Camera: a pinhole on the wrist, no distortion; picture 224 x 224 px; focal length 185.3 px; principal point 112.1 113.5 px. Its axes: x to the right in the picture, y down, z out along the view. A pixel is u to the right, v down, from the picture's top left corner.
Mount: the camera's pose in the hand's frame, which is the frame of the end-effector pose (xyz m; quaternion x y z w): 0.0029 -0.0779 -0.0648 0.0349 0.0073 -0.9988 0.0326
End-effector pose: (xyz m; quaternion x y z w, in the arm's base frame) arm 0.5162 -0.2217 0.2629 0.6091 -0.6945 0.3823 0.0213
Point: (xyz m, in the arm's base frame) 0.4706 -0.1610 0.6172
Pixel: behind the camera
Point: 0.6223 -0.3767 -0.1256
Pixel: 131.0 35.5
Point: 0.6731 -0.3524 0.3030
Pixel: 12.8 195.5
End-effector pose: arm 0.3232 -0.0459 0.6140 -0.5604 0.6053 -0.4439 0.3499
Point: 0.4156 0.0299 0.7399
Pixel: outside the picture
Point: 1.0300 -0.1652 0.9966
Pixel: outside the picture
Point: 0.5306 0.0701 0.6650
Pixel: 214.3 142.7
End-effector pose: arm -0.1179 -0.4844 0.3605 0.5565 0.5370 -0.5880 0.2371
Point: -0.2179 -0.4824 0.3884
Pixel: 103.2 150.2
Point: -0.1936 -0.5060 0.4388
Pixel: 209.3 123.0
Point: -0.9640 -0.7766 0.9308
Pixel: outside the picture
